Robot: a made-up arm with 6 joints.
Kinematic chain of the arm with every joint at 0, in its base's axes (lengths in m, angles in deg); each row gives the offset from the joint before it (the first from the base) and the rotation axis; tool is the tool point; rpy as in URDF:
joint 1: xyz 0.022 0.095 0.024 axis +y
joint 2: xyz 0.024 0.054 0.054 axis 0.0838 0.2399 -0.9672
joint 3: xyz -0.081 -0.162 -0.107 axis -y
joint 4: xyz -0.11 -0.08 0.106 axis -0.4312 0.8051 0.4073
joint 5: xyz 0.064 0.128 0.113 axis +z
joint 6: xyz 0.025 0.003 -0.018 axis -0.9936 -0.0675 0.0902
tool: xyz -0.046 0 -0.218 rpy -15.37 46.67 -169.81
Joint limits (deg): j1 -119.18..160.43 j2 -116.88..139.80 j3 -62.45..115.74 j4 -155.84..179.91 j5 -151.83..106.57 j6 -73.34..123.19
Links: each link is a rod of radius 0.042 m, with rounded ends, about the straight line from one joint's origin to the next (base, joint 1, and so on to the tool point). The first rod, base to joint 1, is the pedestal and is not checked.
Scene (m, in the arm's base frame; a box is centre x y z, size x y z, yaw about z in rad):
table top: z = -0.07
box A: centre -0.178 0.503 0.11 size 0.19 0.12 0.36 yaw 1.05
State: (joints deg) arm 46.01 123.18 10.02 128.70 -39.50 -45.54
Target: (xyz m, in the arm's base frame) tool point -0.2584 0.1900 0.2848
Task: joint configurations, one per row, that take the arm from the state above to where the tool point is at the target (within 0.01 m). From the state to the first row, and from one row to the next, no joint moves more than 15 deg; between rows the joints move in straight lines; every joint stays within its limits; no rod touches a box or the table.
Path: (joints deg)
1: 54.82 114.25 9.36 126.73 -52.05 -44.81
2: 63.62 105.33 8.70 124.76 -64.60 -44.08
3: 72.43 96.40 8.03 122.79 -77.14 -43.35
4: 81.23 87.47 7.37 120.83 -89.69 -42.62
5: 90.04 78.54 6.71 118.86 -102.24 -41.89
6: 87.42 67.08 14.53 111.47 -99.71 -44.79
7: 84.81 55.62 22.36 104.08 -97.18 -47.69
8: 82.19 44.16 30.18 96.69 -94.66 -50.58

